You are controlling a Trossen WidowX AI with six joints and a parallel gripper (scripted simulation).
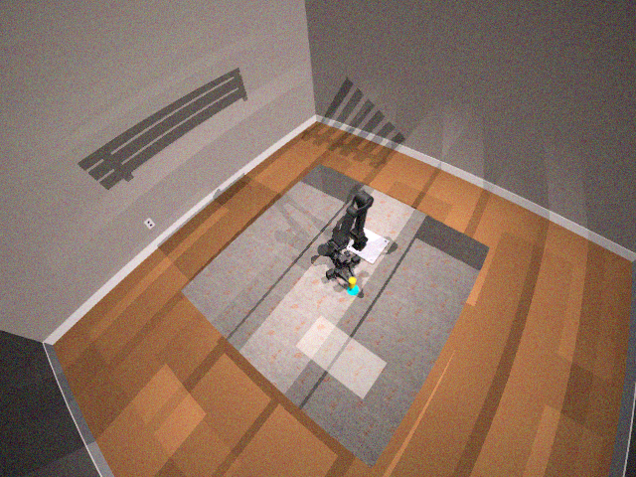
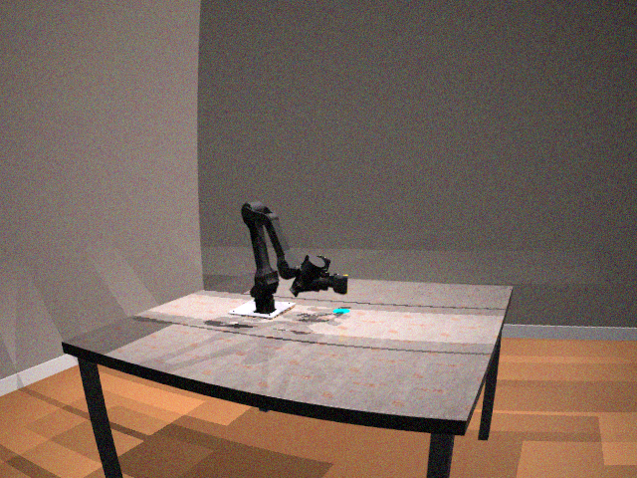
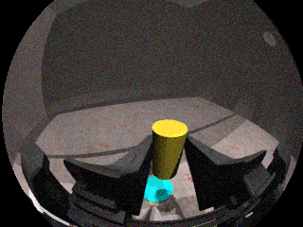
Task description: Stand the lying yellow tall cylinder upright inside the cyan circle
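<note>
Right now the cyan circle is 12 cm below my gripper tip and 1 cm behind it. From my gripper tip the other things lie so: yellow tall cylinder 2 cm below.
</note>
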